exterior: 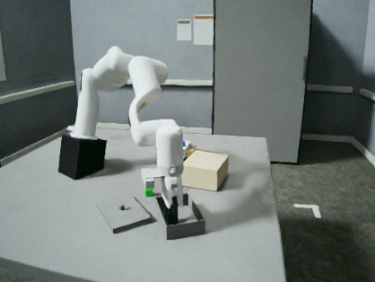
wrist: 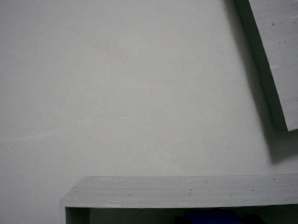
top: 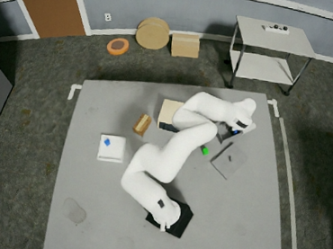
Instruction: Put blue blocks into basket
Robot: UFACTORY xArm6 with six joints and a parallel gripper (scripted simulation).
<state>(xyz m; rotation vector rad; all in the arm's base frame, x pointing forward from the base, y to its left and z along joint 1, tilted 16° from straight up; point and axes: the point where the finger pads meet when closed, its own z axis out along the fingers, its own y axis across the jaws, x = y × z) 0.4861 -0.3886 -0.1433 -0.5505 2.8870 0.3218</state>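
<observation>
My hand is 3 cm to the right of the metal box, 2 cm short of it and 1 cm above it. The rest, counted from my hand: lid: 18 cm behind, 5 cm to the left, 2 cm below; then light wooden cabinet: 35 cm to the left, 8 cm ahead, 1 cm above; then green block: 19 cm to the left, 12 cm behind, 2 cm below.
</observation>
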